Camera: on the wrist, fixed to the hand. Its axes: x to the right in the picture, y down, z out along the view.
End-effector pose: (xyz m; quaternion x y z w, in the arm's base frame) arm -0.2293 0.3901 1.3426 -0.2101 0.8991 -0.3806 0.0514
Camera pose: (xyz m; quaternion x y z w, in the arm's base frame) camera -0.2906 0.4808 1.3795 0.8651 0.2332 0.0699 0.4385
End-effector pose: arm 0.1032 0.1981 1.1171 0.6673 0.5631 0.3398 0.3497
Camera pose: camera 0.0461 0.2205 1.2150 -0.5953 0.6808 -0.3201 0.2824
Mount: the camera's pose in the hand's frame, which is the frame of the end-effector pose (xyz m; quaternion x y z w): 0.0203 0.0511 -0.1016 -0.0150 -0.0677 0.9973 0.0239
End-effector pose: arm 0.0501 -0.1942 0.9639 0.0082 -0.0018 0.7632 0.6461
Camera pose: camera -0.0047 -0.1813 0.8630 -0.0404 0.0634 -0.6620 0.7457
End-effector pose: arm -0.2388 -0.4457 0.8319 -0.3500 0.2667 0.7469 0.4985
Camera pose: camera -0.2655 -0.5287 0.7562 -0.3007 -0.3105 -0.5427 0.7202
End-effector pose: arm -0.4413 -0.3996 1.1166 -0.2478 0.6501 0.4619 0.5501
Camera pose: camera -0.5387 -0.4615 1.1109 -0.6654 -0.2185 -0.5862 0.4072
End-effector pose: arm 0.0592 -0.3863 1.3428 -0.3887 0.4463 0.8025 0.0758
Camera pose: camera 0.0778 -0.4998 1.3319 -0.4890 -0.3811 -0.1278 0.7741
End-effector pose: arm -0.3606 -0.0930 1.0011 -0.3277 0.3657 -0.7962 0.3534
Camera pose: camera -0.4342 -0.0983 0.9122 0.2977 0.3236 0.3611 0.8224
